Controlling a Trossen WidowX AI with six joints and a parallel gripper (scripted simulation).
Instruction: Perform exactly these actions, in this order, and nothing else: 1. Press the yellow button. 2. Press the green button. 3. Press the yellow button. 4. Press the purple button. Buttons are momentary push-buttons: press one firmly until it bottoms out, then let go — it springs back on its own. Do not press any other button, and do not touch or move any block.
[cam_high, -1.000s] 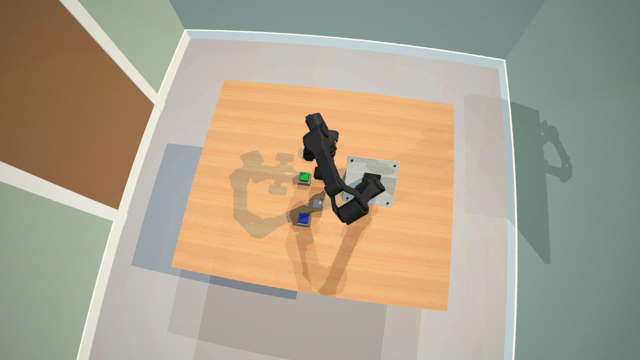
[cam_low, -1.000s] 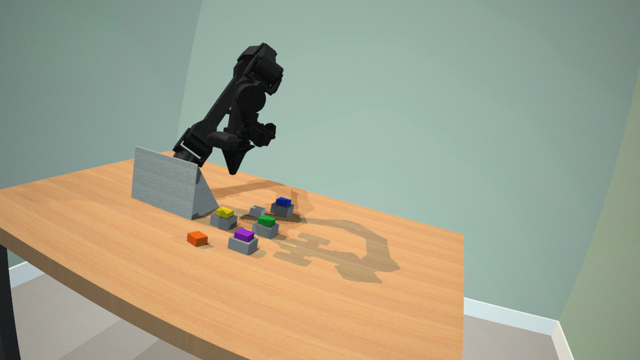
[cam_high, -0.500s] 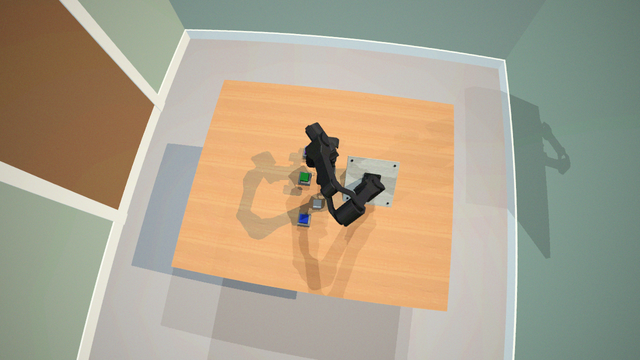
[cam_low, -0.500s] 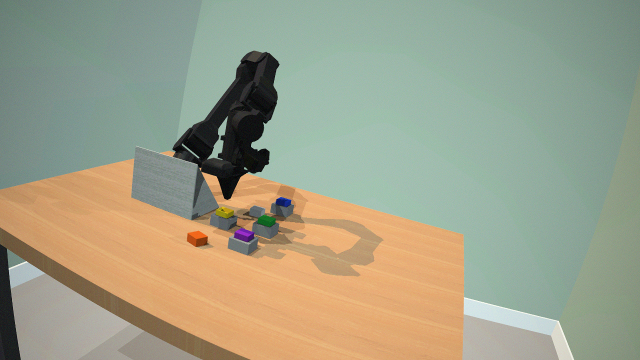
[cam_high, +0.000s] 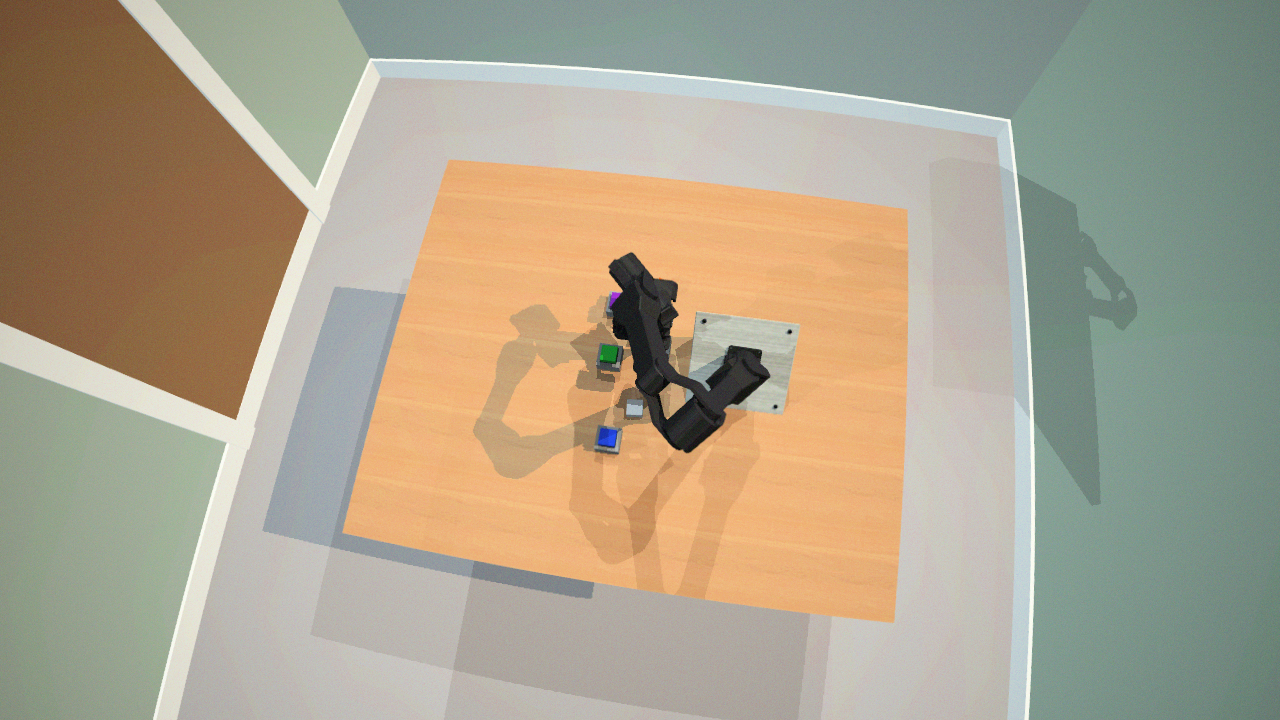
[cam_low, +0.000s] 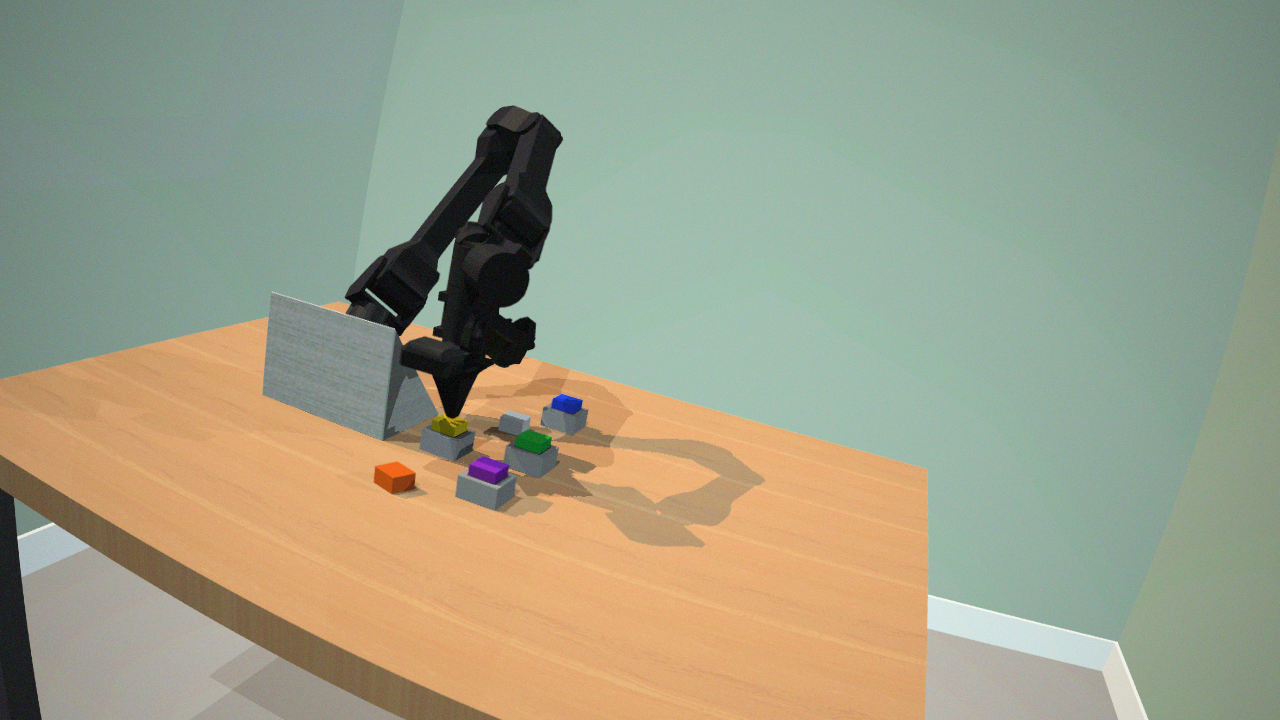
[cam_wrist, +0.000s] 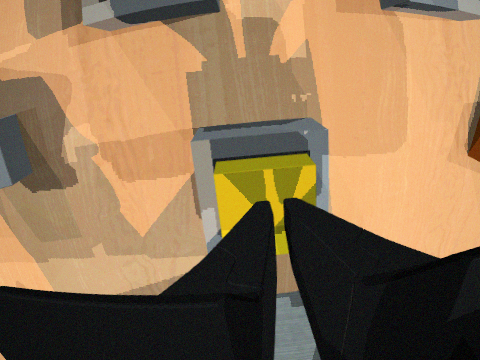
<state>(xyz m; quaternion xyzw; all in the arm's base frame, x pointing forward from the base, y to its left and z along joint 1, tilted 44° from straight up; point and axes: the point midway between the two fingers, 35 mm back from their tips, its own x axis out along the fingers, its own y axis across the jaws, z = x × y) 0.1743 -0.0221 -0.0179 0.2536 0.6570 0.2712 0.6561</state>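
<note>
My gripper tip is 10 mm short of the orange block, 130 mm to the left of it and 30 mm above it.
</note>
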